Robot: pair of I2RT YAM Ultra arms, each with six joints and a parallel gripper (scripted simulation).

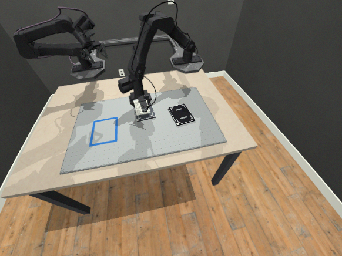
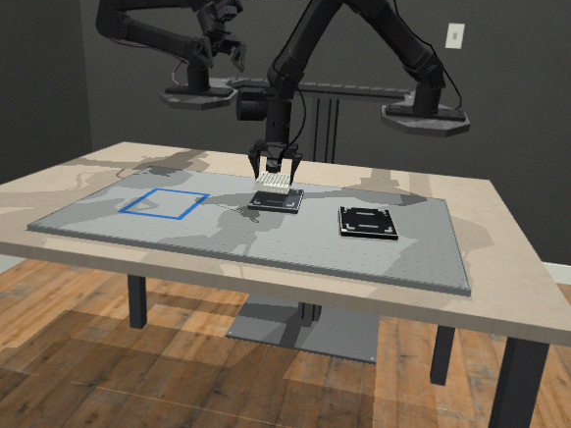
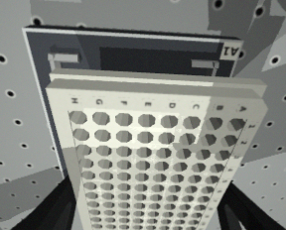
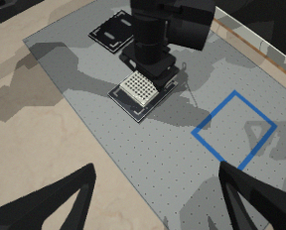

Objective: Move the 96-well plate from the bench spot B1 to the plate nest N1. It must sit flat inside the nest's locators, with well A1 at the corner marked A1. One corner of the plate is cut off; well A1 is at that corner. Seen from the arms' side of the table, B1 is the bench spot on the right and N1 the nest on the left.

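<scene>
The black plate nest is 25 cm to the left of my left hand, 5 cm below it and 5 cm ahead of it. The rest, counted from my left hand: white 96-well plate 1 cm below.
</scene>
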